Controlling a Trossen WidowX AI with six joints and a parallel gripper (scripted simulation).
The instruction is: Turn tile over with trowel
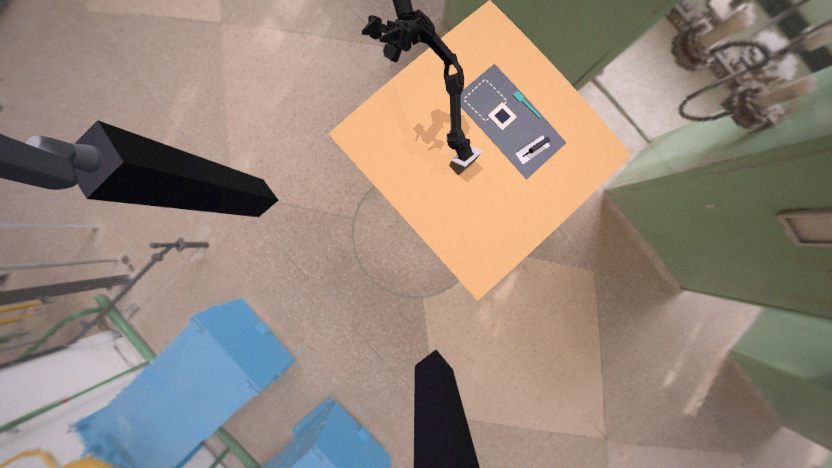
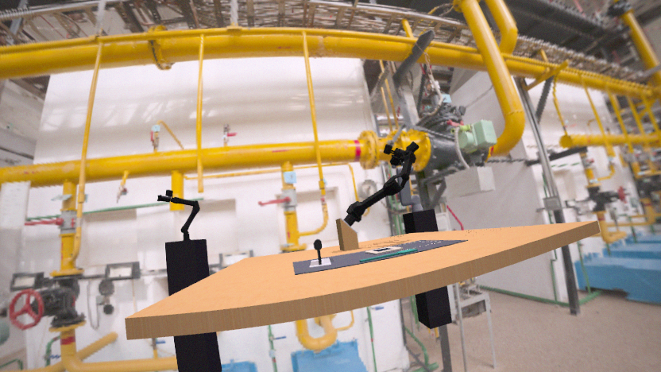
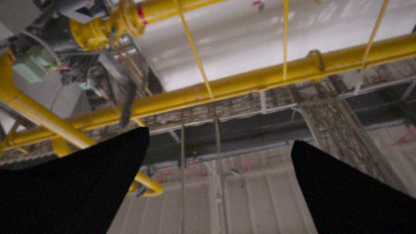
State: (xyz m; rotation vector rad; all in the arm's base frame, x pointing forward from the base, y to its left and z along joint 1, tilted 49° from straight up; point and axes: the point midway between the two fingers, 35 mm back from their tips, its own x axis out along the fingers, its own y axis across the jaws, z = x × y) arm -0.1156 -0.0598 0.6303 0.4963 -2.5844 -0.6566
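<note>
The small trowel lies 54 cm ahead of my gripper tip, 63 cm to the right of it and 57 cm below it. From my gripper tip the other things lie so: grey mat (57 cm ahead, 41 cm to the right, 62 cm below); then teal trowel (70 cm ahead, 38 cm to the right, 60 cm below); then tile (54 cm ahead, 37 cm to the right, 60 cm below).
</note>
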